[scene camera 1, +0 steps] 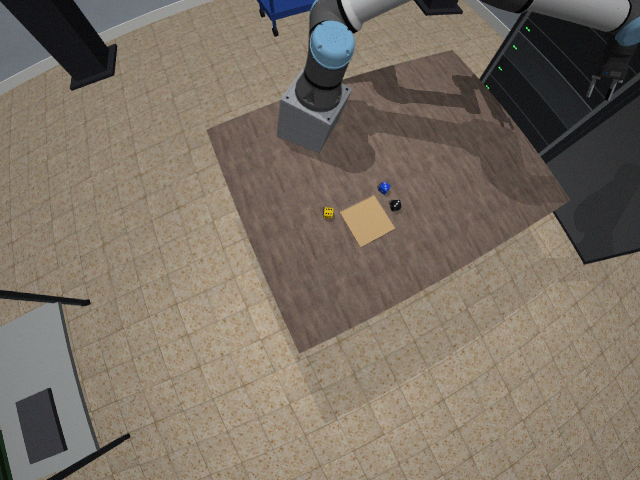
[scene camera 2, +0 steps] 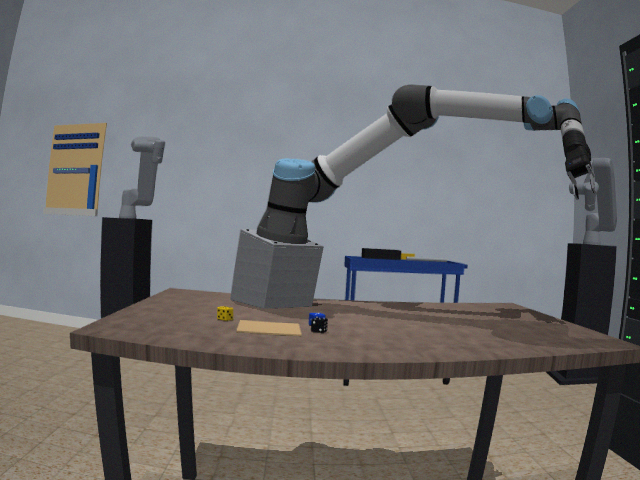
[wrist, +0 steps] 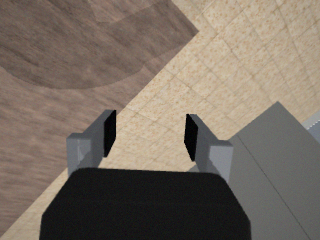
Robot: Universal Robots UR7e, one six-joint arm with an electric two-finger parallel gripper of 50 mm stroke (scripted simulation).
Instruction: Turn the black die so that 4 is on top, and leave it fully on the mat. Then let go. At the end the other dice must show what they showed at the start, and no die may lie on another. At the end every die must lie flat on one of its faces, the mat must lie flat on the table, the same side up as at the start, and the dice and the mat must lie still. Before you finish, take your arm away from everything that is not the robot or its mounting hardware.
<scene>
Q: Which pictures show the tan mat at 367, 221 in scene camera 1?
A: Scene camera 1 and scene camera 2 only.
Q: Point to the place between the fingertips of my gripper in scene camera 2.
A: At 585, 194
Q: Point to a tan mat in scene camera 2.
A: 256, 327
</scene>
